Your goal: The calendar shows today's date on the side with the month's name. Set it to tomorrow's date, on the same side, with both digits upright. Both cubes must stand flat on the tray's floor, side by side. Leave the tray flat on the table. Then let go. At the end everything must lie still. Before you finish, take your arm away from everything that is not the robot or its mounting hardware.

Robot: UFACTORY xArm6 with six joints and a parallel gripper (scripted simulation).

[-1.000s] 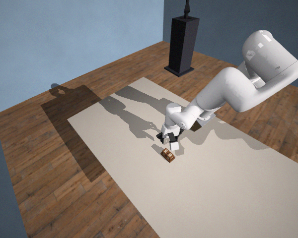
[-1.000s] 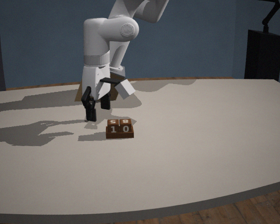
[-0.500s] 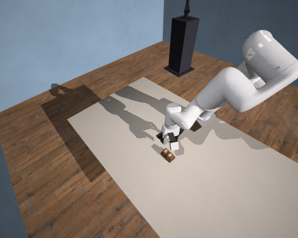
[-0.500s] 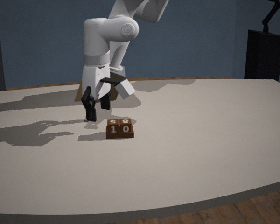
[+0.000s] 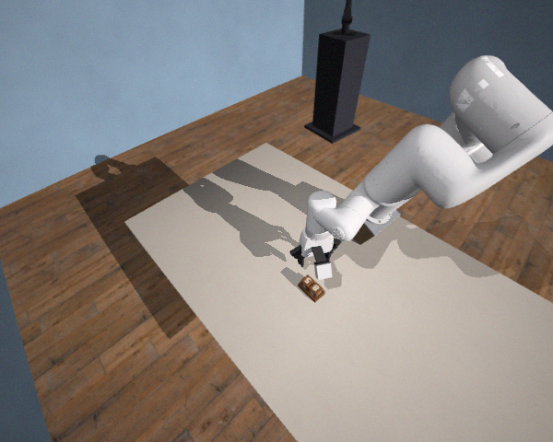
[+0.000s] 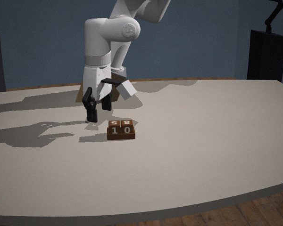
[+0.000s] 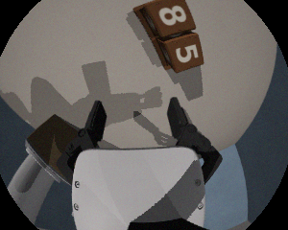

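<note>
Now: hand 70 mm short of the brown cube, 80 mm to the right of it and 20 mm above it. From my hand the other things lie so: brown calendar tray 70 mm ahead, 60 mm to the left, 30 mm below; then brown digit cube 70 mm ahead, 50 mm to the left, 20 mm below.
</note>
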